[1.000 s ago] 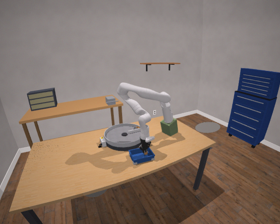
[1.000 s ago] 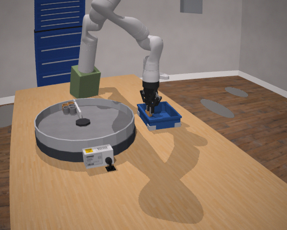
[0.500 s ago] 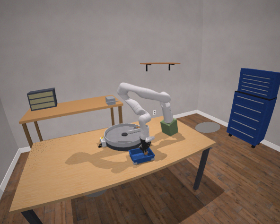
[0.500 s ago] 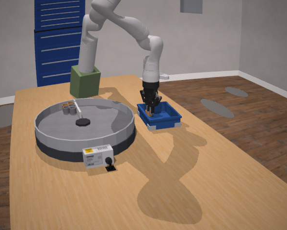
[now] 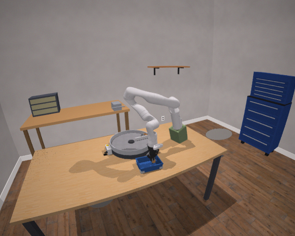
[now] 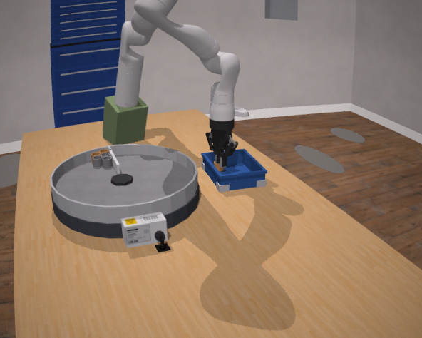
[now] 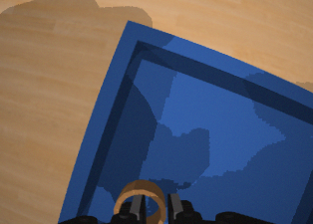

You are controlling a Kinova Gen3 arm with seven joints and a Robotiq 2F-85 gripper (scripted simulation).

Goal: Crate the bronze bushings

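The blue crate lies 5 cm ahead of my hand, 1 cm to the left of it and 1 cm below it. Round my hand: grey turning table 2 cm ahead, 34 cm to the right, 1 cm above.
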